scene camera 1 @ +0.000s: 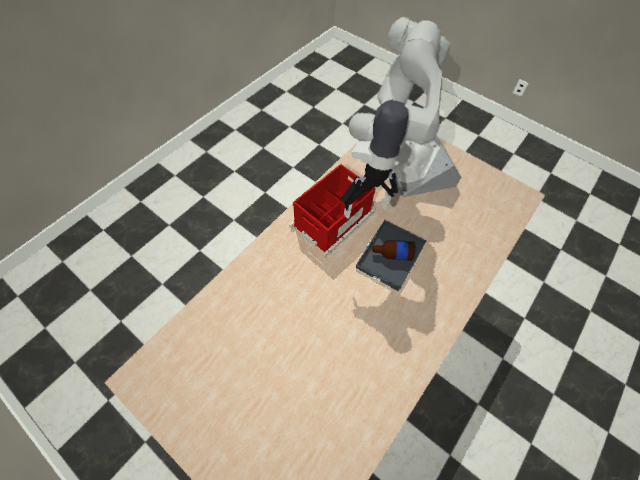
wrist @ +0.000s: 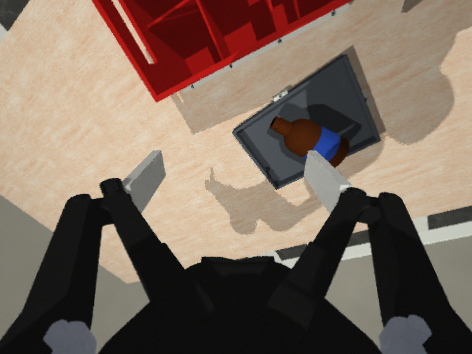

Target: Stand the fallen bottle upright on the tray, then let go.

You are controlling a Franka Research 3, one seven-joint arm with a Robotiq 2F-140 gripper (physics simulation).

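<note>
A brown bottle (scene camera 1: 388,250) (wrist: 303,137) with a blue label lies on its side on the dark grey tray (scene camera 1: 375,268) (wrist: 255,145). In the scene view its neck points left, towards the red crate's side. In the wrist view its neck points to the upper left, and the right fingertip covers a little of the label end. My gripper (scene camera 1: 367,205) (wrist: 235,163) is wide open and empty. It hangs above the table, beside the red crate and on the robot-base side of the tray, apart from the bottle.
A red crate (scene camera 1: 311,225) (wrist: 156,92) with inner dividers stands beside the tray, close to my gripper in the scene view. The robot's base (scene camera 1: 439,173) stands at the table's back end. The wooden table (scene camera 1: 268,351) (wrist: 55,115) has its edges above a checkered floor.
</note>
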